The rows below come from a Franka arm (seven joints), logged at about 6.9 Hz.
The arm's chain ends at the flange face. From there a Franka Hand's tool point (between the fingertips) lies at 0.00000 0.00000 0.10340 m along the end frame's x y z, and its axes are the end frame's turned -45 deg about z.
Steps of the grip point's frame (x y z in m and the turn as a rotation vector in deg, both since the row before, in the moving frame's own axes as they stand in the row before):
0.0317 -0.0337 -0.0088 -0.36 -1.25 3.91
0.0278 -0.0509 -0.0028 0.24 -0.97 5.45
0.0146 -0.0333 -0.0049 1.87 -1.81 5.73
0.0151 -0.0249 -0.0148 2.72 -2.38 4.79
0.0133 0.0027 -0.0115 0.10 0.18 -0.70
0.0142 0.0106 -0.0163 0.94 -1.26 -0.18
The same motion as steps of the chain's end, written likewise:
-0.0002 -0.0483 -0.0088 -1.14 -0.63 3.91
-0.0147 -0.0565 -0.0028 -0.52 -0.86 5.45
-0.0085 -0.0336 -0.0048 0.04 -2.60 5.73
-0.0005 -0.0276 -0.0146 0.24 -3.61 4.79
0.0112 -0.0071 -0.0115 0.20 0.06 -0.70
0.0203 -0.0030 -0.0163 -0.23 -1.56 -0.18

